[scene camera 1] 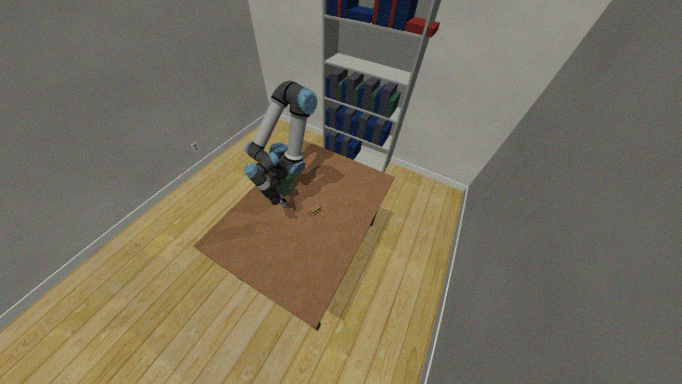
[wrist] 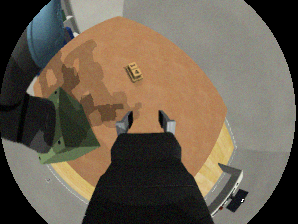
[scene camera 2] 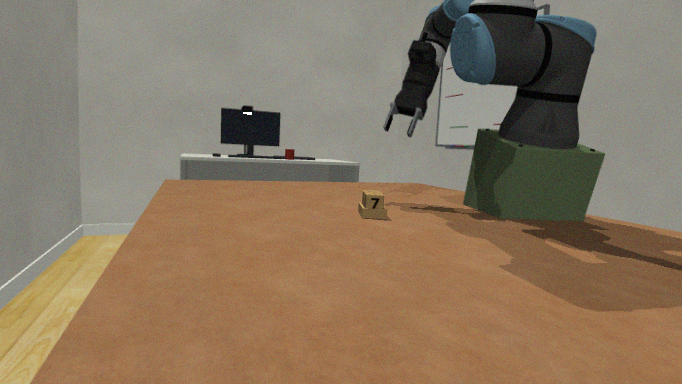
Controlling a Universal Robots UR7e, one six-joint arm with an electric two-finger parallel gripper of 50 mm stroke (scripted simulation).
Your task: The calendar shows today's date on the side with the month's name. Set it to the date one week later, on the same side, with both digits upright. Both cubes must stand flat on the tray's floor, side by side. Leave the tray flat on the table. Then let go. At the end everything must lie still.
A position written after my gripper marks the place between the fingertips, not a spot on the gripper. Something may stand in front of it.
In view: my gripper (scene camera 2: 397,132).
My gripper also shows in the wrist view (wrist: 145,115).
